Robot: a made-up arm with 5 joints.
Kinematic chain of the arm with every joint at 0, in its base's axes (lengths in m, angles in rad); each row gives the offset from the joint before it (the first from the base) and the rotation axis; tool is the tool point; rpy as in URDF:
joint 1: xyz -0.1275 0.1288 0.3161 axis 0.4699 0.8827 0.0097
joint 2: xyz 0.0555 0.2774 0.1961 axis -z
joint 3: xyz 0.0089 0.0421 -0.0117 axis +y
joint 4: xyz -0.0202 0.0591 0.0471 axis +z
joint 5: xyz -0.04 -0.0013 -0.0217 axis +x
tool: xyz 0.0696 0.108 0.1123 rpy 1.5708 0 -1.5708
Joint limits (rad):
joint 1: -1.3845..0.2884
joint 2: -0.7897..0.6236
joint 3: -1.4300..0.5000
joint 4: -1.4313..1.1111
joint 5: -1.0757..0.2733
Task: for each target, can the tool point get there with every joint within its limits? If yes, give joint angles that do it. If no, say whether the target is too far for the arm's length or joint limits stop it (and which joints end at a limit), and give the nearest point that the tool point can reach.
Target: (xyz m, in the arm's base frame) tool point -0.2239 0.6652 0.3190
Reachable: yes | joints -1.2227 0.3105 -1.2043 -0.9956 -0.5577
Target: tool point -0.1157 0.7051 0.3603
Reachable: yes | joints -0.7238 0.3878 0.0394 0.5292 -0.8423
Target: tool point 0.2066 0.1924 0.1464
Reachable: no: joint limits stop it (at a limit: joint 1, joint 2, joint 3, joint 4) | nearest point 0.1118 0.3939 0.4139 | short by 0.348 m
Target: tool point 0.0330 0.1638 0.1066
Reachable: no: joint limits stop it (at a limit: joint 1, joint 2, joint 3, joint 4) | nearest point -0.1152 0.3931 0.0432 | short by 0.280 m
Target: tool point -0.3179 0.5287 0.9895
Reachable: no: too far | nearest point -0.1725 0.4779 0.7029 | short by 0.325 m
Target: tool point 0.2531 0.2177 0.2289
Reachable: no: joint limits stop it (at a limit: joint 1, joint 2, joint 3, joint 4) | nearest point 0.1281 0.3835 0.4298 | short by 0.289 m
